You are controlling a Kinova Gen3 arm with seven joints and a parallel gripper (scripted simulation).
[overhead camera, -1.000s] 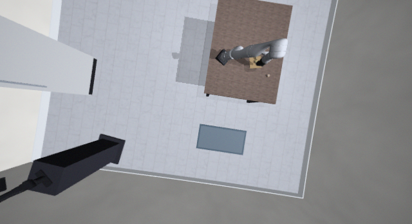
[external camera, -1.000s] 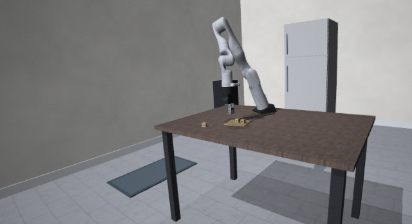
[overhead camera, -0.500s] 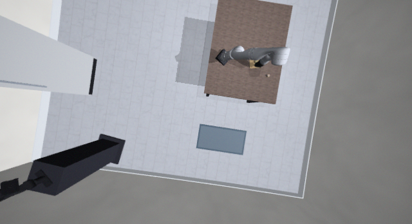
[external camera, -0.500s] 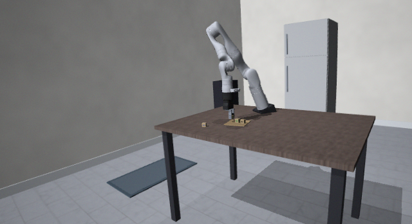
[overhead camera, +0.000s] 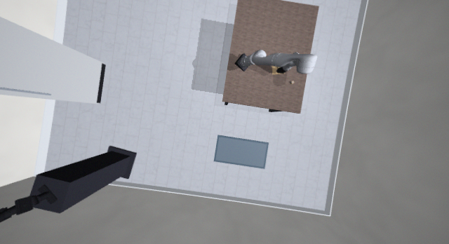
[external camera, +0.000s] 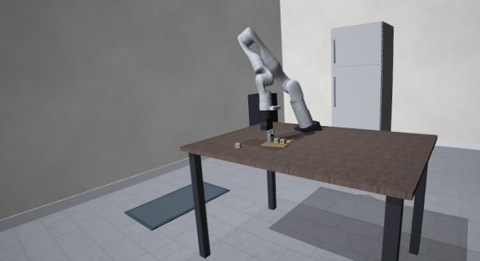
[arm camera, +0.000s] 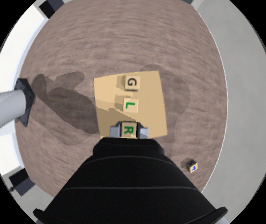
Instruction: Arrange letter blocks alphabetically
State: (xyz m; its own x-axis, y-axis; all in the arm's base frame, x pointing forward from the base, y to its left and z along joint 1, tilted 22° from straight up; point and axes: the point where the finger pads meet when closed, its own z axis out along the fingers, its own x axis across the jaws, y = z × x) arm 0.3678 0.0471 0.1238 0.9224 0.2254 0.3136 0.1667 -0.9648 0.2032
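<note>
My gripper is now 10 mm past the mat, 40 mm to the right of it and 30 mm above it. Round my hand: tan block (190 mm ahead, 80 mm to the right, 20 mm below).
</note>
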